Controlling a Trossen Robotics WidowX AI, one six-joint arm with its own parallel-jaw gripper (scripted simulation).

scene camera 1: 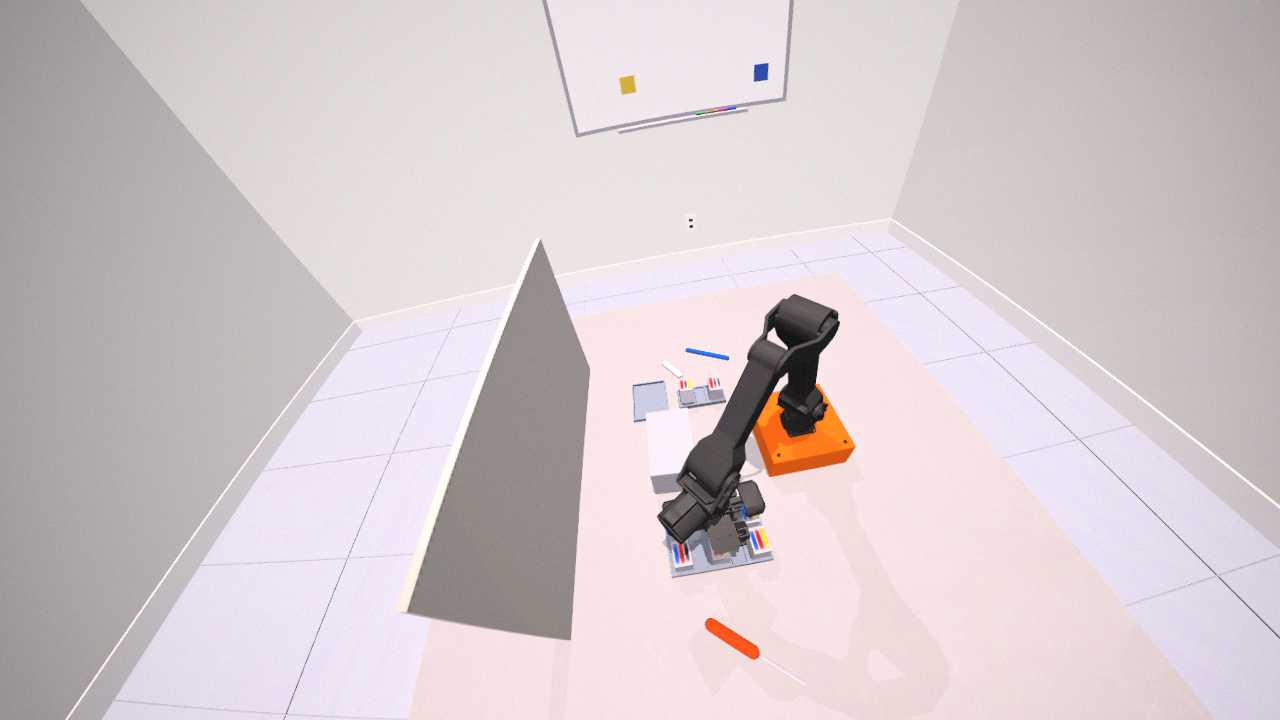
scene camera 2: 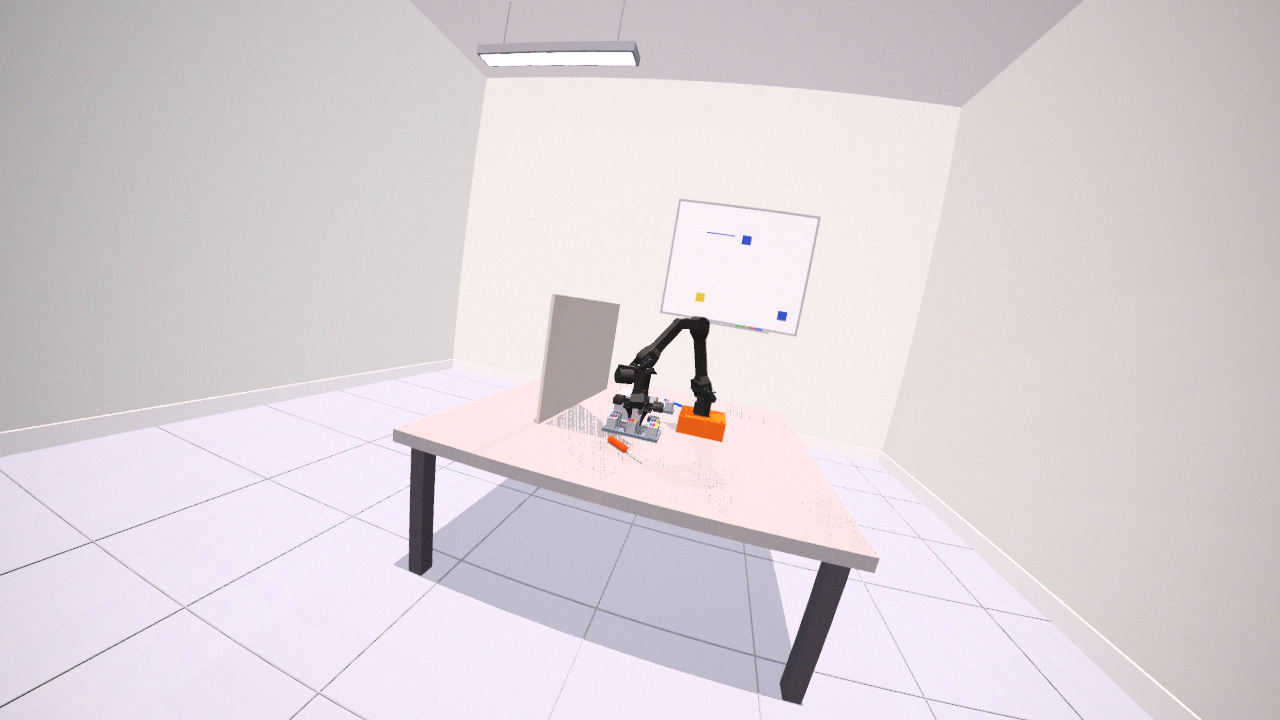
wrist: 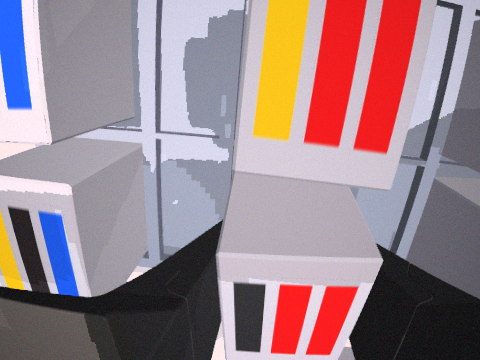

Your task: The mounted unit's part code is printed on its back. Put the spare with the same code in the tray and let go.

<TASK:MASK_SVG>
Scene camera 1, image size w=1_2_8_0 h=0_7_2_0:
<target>my gripper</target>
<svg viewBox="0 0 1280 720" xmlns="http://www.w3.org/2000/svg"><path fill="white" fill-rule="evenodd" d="M674 499L663 502L661 506L662 510L666 506L668 506ZM754 480L739 483L723 508L719 508L713 515L708 512L709 518L696 530L704 529L707 532L715 554L721 555L738 550L741 546L747 545L746 540L751 538L746 522L739 522L739 520L744 518L741 511L742 503L746 511L746 517L761 515L766 508L761 491Z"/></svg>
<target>orange screwdriver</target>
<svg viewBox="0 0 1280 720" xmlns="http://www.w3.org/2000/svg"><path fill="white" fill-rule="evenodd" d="M706 621L706 629L713 633L714 636L747 655L748 658L755 660L759 657L783 674L806 686L805 681L802 681L784 668L781 668L781 666L760 655L759 649L754 643L728 629L727 626L724 626L716 619L709 618Z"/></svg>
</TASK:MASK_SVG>
